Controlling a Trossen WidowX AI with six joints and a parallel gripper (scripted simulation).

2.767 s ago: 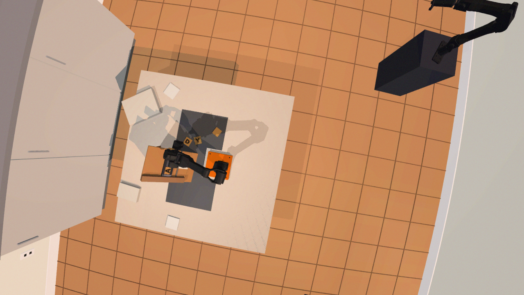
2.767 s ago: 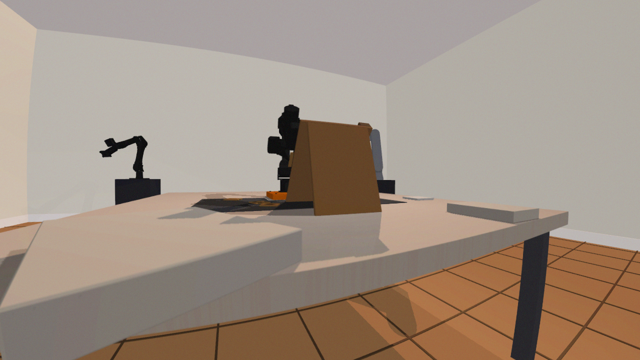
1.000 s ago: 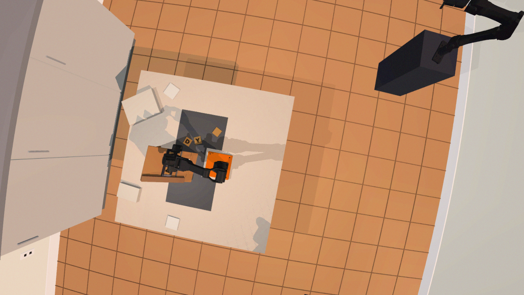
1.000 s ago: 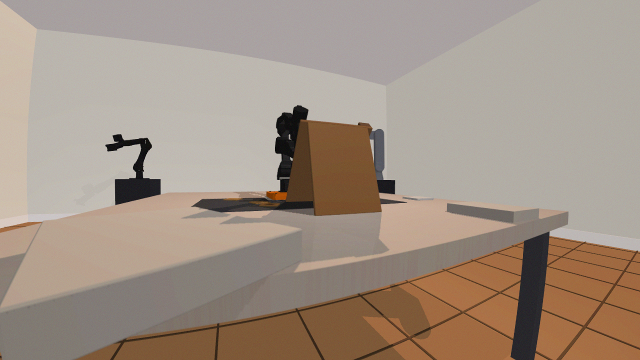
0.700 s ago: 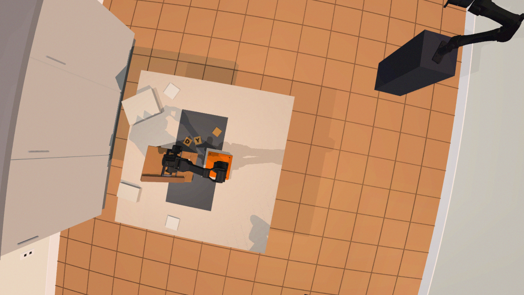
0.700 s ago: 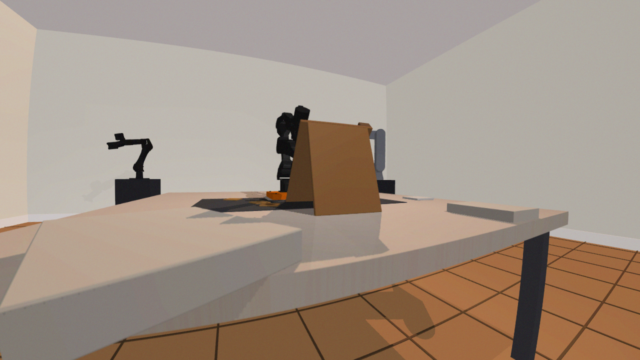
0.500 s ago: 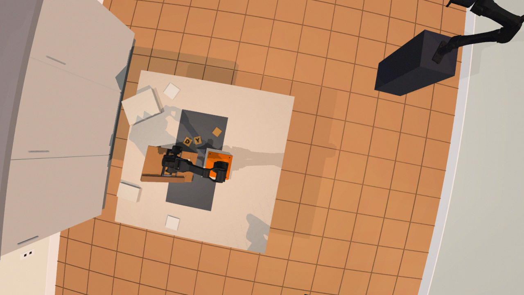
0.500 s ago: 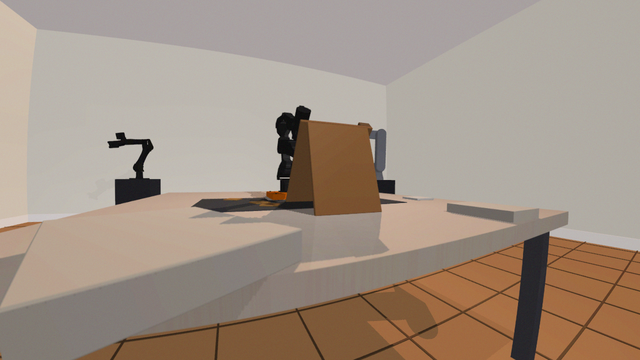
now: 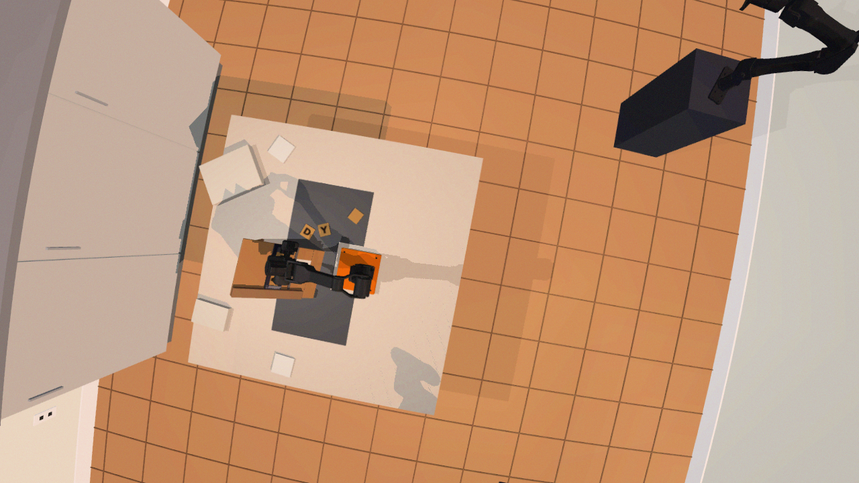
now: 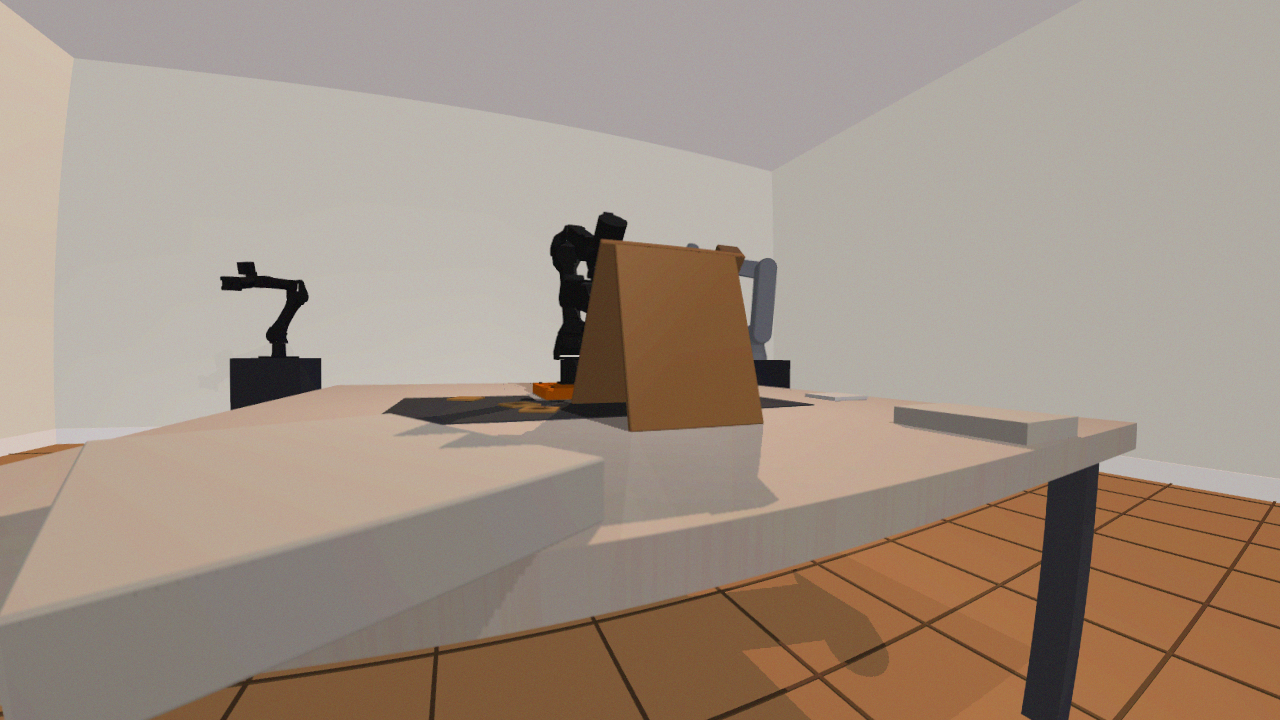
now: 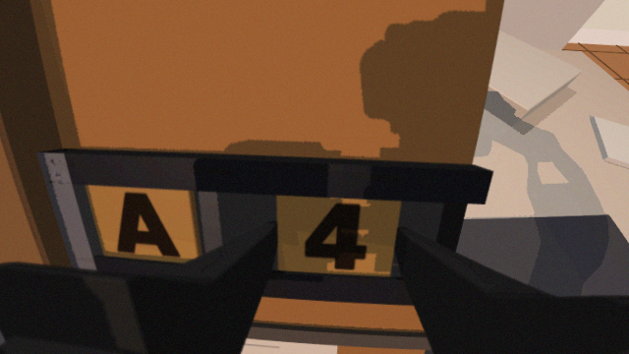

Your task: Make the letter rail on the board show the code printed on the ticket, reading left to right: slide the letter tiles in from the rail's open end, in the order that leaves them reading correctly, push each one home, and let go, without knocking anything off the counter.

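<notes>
Right now my gripper tip is 70 mm past the white ticket, 40 mm to the right of it and 80 mm above it. Round my gripper tip: tile marked d (30 mm behind, 130 mm to the right, 150 mm below); then tile marked y (110 mm behind, 160 mm to the right, 150 mm below); then blank tile (250 mm behind, 250 mm to the right, 150 mm below).
</notes>
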